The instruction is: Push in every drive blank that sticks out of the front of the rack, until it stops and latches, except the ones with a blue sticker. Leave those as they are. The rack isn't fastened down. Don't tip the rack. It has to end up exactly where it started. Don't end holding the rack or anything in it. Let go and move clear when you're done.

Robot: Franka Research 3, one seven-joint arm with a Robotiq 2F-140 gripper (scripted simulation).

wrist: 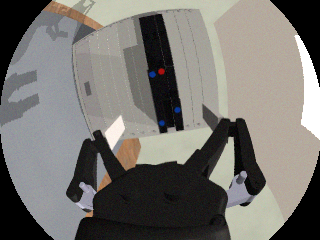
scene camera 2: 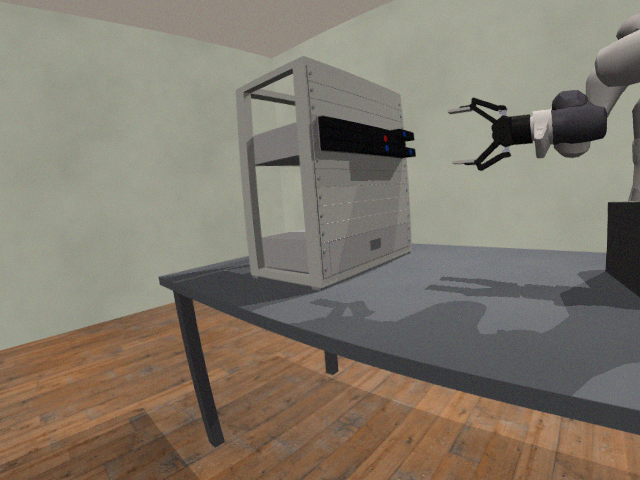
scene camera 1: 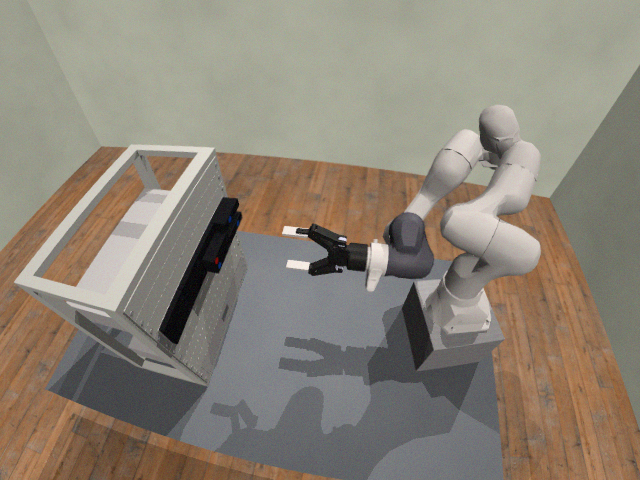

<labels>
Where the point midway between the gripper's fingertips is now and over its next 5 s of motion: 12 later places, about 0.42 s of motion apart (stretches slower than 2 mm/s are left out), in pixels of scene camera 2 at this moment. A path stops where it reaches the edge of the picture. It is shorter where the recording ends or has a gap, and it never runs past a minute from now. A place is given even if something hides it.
My gripper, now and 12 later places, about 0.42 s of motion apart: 451, 137; 432, 138; 411, 141; 403, 142; 404, 143; 410, 143; 418, 143; 424, 144; 424, 144; 423, 145; 418, 145; 418, 145; 415, 143
</labels>
